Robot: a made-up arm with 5 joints. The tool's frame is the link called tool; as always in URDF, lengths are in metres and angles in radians. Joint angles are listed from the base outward.
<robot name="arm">
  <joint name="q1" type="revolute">
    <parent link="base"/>
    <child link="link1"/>
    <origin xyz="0.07 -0.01 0.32" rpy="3.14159 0 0"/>
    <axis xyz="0 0 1"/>
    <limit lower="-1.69" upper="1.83"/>
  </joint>
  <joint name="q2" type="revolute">
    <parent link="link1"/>
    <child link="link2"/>
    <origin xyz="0.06 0.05 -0.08" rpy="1.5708 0 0"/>
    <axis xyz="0 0 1"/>
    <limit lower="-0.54" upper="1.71"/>
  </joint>
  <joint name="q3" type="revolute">
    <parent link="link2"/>
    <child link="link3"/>
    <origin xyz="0.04 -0.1 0" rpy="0 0 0"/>
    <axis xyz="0 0 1"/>
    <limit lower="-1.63" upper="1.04"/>
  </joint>
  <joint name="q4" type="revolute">
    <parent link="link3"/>
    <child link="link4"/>
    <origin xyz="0.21 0 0.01" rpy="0 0 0"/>
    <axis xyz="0 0 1"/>
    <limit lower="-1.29" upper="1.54"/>
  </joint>
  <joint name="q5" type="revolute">
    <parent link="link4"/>
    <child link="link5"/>
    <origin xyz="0.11 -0.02 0.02" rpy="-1.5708 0 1.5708"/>
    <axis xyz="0 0 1"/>
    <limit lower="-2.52" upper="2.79"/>
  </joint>
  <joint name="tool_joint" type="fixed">
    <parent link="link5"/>
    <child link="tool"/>
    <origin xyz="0.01 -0.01 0" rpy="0 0 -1.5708"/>
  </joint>
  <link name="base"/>
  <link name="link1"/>
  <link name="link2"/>
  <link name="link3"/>
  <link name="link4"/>
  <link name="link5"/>
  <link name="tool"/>
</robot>
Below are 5 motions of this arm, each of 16 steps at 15 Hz.
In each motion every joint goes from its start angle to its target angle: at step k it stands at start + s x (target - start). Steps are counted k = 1, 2, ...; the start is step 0. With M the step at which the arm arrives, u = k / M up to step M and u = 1 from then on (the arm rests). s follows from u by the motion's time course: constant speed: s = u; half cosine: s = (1 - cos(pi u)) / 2; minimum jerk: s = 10 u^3 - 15 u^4 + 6 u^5.
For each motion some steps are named. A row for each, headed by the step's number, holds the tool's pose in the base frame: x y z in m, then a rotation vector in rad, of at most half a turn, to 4 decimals.
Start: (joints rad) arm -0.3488 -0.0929 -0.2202 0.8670 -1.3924
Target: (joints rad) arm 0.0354 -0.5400 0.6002 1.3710 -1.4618
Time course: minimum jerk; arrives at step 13
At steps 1, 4, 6, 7, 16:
1: 0.4475 0.1177 0.5333 0.0865 -1.0206 0.4792
4: 0.4450 0.0899 0.5071 0.0505 -0.8702 0.4200
6: 0.4318 0.0487 0.4681 0.0115 -0.6440 0.3214
7: 0.4196 0.0266 0.4469 -0.0025 -0.5167 0.2618
16: 0.3659 -0.0295 0.3888 -0.0101 -0.1393 0.0735

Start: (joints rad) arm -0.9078 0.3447 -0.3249 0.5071 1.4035
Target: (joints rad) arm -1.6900 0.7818 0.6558 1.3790 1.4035
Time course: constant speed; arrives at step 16
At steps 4, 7, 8, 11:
4: 0.2722 0.3279 0.3014 0.4672 0.3445 -2.1567
7: 0.1999 0.2914 0.2306 0.0384 0.0330 -2.0585
8: 0.1781 0.2726 0.2131 -0.0893 -0.0804 -2.0080
11: 0.1252 0.2030 0.1806 -0.4247 -0.4429 -1.8138

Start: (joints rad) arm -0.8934 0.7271 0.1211 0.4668 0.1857
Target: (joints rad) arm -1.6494 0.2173 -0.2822 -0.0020 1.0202
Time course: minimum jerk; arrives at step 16
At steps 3, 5, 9, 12, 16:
3: 0.2853 0.2579 0.1976 -0.1886 -0.4075 2.6958
5: 0.2745 0.3033 0.2313 -0.3135 -0.6683 2.8486
9: 0.1807 0.4155 0.3724 0.6448 1.3156 -2.3007
12: 0.0919 0.4353 0.4771 0.7998 1.5873 -1.7128
16: 0.0587 0.4300 0.5162 0.8554 1.6806 -1.5041

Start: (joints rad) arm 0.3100 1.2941 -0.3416 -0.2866 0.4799
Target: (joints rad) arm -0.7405 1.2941 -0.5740 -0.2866 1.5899
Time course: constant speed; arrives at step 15
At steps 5, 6, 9, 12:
5: 0.4670 -0.0150 0.1715 -1.1657 -0.4663 2.2126
6: 0.4699 0.0122 0.1752 -1.2214 -0.4858 2.3259
9: 0.4670 0.0954 0.1869 -1.4187 -0.5545 2.6435
12: 0.4461 0.1784 0.1996 1.3997 0.5375 -2.4378

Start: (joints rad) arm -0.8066 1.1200 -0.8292 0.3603 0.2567
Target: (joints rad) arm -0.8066 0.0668 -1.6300 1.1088 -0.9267
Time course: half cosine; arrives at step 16
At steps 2, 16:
2: 0.4019 0.3185 0.3097 -0.5929 -1.1172 2.3322
16: 0.2109 0.1283 0.7751 0.1745 -2.1423 0.8904

